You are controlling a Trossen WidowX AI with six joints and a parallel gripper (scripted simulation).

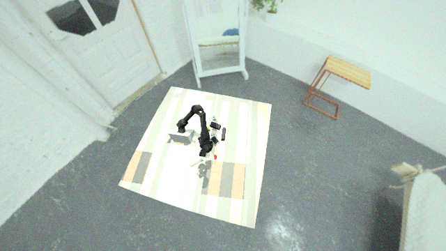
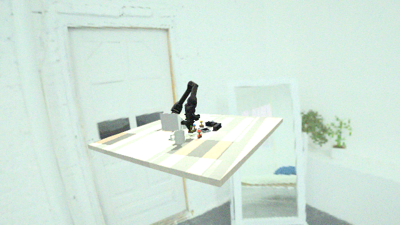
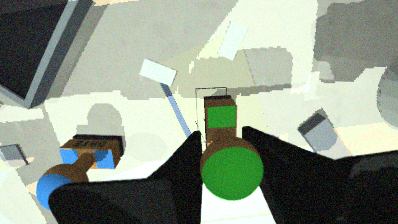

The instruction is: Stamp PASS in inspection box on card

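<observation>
The black block is 10 cm ahead of my gripper tip, 24 cm to the left of it and 3 cm below it. Also, from my gripper tip: green-topped stamp (right at my gripper tip); blue-knobbed stamp (4 cm behind, 9 cm to the left, 2 cm below); red stamp (12 cm ahead, 3 cm to the right, 2 cm below).
</observation>
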